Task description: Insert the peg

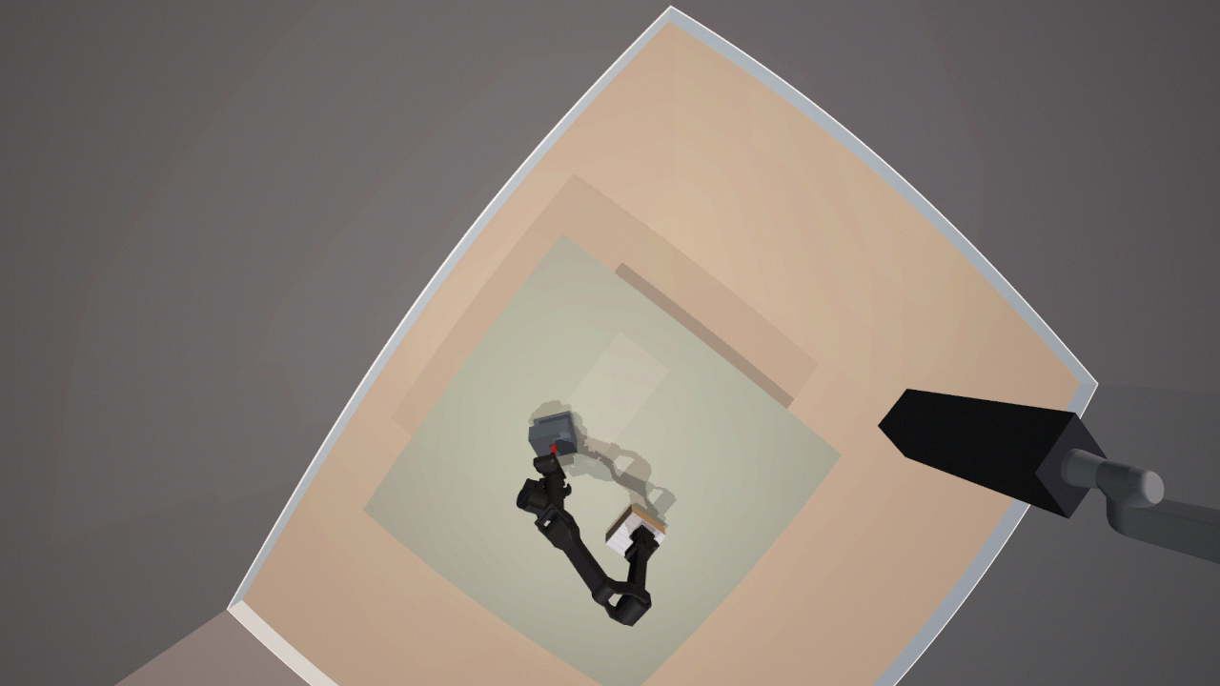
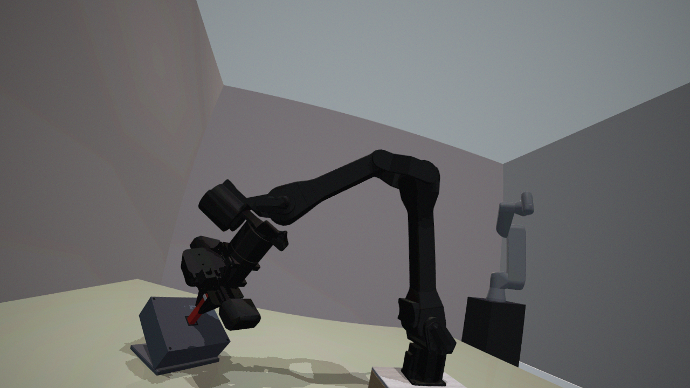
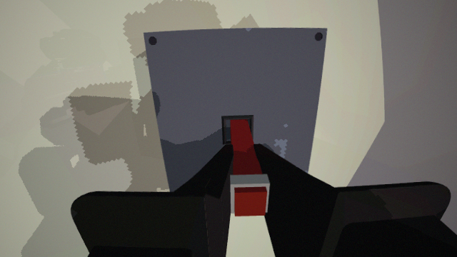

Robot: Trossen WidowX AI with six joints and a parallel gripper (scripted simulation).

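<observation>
The grey sloped panel is 50 mm below my gripper tip, 30 mm ahead of it and 20 mm to the right of it. Round my gripper tip: square peg (10 mm behind, 10 mm above).
</observation>
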